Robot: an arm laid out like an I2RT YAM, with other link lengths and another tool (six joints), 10 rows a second.
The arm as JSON. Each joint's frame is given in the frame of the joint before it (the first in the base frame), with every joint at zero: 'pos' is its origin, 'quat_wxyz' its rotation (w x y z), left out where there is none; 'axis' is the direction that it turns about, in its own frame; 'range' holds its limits. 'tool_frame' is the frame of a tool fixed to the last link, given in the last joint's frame.
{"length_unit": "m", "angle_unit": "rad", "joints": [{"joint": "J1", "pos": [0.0, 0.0, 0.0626], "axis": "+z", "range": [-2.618, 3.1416]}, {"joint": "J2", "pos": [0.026, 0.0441, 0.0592], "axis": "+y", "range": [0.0, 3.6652]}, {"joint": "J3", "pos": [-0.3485, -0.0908, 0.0], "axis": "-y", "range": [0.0, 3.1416]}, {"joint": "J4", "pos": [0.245, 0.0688, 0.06], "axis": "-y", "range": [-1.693, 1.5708]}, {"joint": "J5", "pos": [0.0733, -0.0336, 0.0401], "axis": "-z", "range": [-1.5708, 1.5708]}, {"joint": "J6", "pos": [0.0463, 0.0, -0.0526], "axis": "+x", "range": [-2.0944, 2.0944]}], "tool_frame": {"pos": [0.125, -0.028, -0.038], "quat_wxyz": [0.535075, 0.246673, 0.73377, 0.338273]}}
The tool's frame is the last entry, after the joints.
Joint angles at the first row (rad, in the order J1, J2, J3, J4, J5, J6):
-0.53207, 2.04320, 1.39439, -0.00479, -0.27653, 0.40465
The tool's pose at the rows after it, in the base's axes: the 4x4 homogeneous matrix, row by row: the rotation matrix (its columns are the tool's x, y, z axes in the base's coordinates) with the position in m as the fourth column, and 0 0 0 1 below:
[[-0.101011 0.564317 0.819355 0.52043], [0.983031 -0.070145 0.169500 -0.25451], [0.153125 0.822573 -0.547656 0.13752], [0 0 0 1]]
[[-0.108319 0.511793 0.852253 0.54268], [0.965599 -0.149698 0.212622 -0.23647], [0.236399 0.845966 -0.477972 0.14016], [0 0 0 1]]
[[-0.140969 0.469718 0.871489 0.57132], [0.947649 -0.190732 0.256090 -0.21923], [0.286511 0.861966 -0.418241 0.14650], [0 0 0 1]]
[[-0.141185 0.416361 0.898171 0.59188], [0.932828 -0.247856 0.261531 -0.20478], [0.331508 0.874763 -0.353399 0.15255], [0 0 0 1]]
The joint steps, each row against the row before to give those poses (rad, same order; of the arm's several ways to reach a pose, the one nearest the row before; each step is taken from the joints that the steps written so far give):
0.02913, 0.01520, 0.00456, 0.03317, 0.00416, 0.08183
0.02565, 0.02481, 0.01702, 0.05187, -0.03820, 0.11291
0.03330, 0.03947, 0.05774, 0.02735, -0.02947, 0.07614
0.02978, 0.01957, 0.01274, 0.06621, 0.00537, 0.09418

